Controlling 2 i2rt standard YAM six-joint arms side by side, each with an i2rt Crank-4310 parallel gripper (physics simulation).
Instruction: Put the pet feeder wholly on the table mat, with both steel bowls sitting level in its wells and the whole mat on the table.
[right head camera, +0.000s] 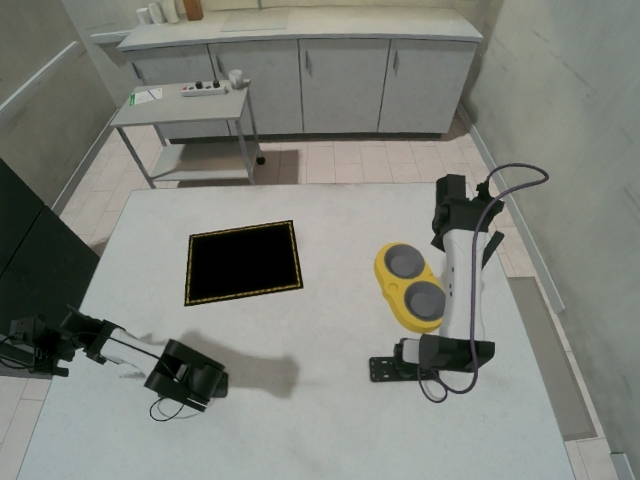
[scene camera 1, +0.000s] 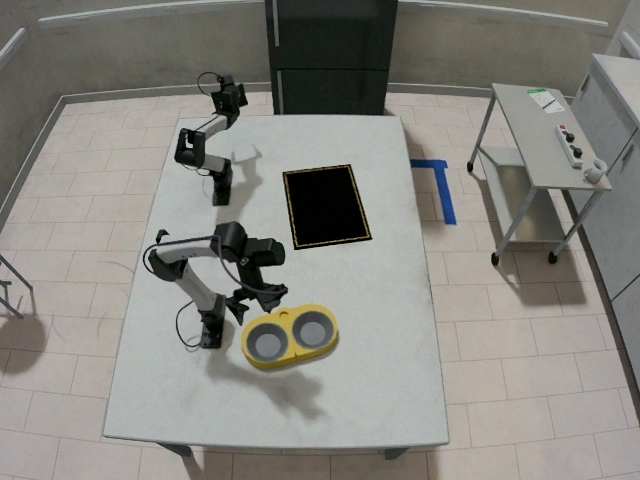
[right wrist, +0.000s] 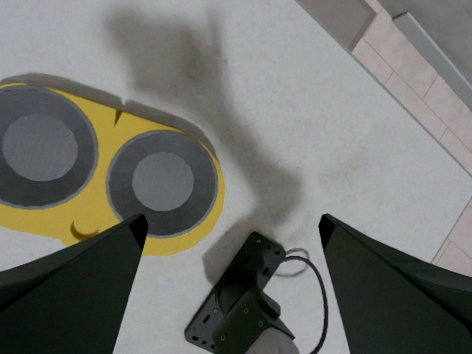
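Seen in the pictures: right gripper, fingertip midpoint: (scene camera 1: 255, 319) (right wrist: 232, 218); left arm's base, origin of the base link: (scene camera 1: 222, 187); right arm's base, origin of the base link: (right head camera: 403, 368) (scene camera 1: 213, 321) (right wrist: 235, 291).
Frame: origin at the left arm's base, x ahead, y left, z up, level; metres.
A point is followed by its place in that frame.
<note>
The yellow pet feeder (right head camera: 385, 279) @(x 0.290, y -0.594, z 0.045 m) (scene camera 1: 289, 330) @(x 0.278, y -0.670, z 0.045 m) (right wrist: 107, 127) @(x 0.299, y -0.735, z 0.045 m) lies flat on the table, off the mat. Two grey steel bowls (right head camera: 404, 260) @(x 0.374, y -0.681, z 0.018 m) (right head camera: 425, 300) @(x 0.219, y -0.719, z 0.018 m) (scene camera 1: 267, 343) @(x 0.204, y -0.702, z 0.018 m) (scene camera 1: 312, 329) @(x 0.353, y -0.657, z 0.017 m) (right wrist: 40, 147) @(x 0.355, y -0.671, z 0.018 m) (right wrist: 163, 181) @(x 0.207, y -0.709, z 0.018 m) sit in its wells and look level. The black mat with a gold border (right head camera: 242, 263) @(x 0.405, y -0.114, z 0.005 m) (scene camera 1: 328, 206) @(x 0.435, y -0.128, z 0.005 m) lies flat, wholly on the table. My right gripper (scene camera 1: 254, 317) @(x 0.197, y -0.741, z 0.287 m) (right wrist: 232, 218) @(x 0.197, y -0.741, z 0.287 m) is open and empty above the table, near one feeder end. My left gripper (right head camera: 41, 351) @(x 0.029, y 0.334, z 0.204 m) (scene camera 1: 227, 95) @(x 0.029, y 0.334, z 0.204 m) is raised at the table's edge, far from feeder and mat; its fingers are too small to tell.
The right arm hides part of the feeder's edge in the right head camera. The right arm's base (right head camera: 385, 369) @(x 0.017, y -0.555, z 0.010 m) (scene camera 1: 211, 333) @(x 0.013, y -0.660, z 0.010 m) (right wrist: 205, 320) @(x 0.037, y -0.550, z 0.005 m) is bolted near the feeder. The left arm's base (right head camera: 221, 384) @(x -0.001, y -0.085, z 0.010 m) (scene camera 1: 221, 193) @(x 0.001, y -0.043, z 0.010 m) stands apart. A trolley (right head camera: 180, 121) (scene camera 1: 568, 183) stands beyond the table.
</note>
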